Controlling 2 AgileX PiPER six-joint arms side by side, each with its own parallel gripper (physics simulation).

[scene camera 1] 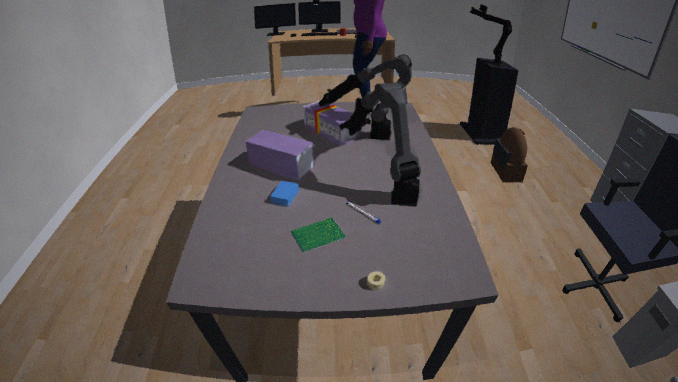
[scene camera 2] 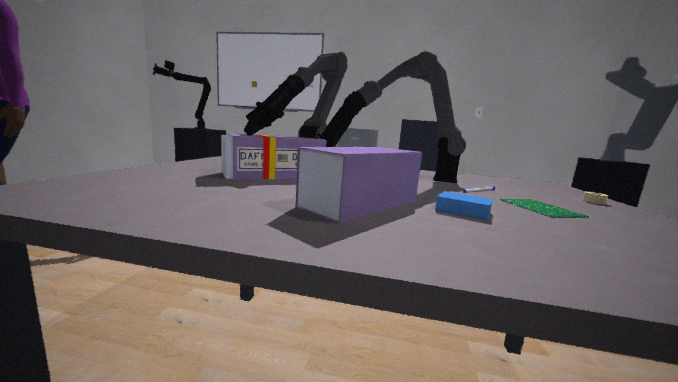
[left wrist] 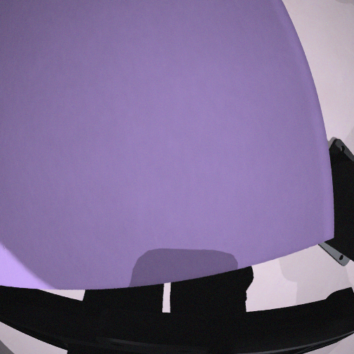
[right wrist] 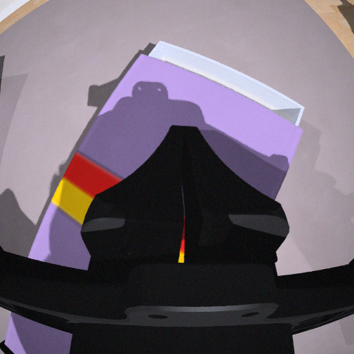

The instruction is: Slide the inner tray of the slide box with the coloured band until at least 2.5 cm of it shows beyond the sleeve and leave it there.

Labels:
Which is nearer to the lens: the green sheet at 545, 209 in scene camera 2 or the blue block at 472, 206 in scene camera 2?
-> The blue block.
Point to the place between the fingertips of the right gripper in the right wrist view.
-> At 182, 142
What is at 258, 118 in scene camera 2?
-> The right gripper.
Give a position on a purple slide box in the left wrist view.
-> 149, 149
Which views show the green sheet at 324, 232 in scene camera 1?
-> Scene camera 1 and scene camera 2 only.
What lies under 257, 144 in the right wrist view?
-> A purple slide box.

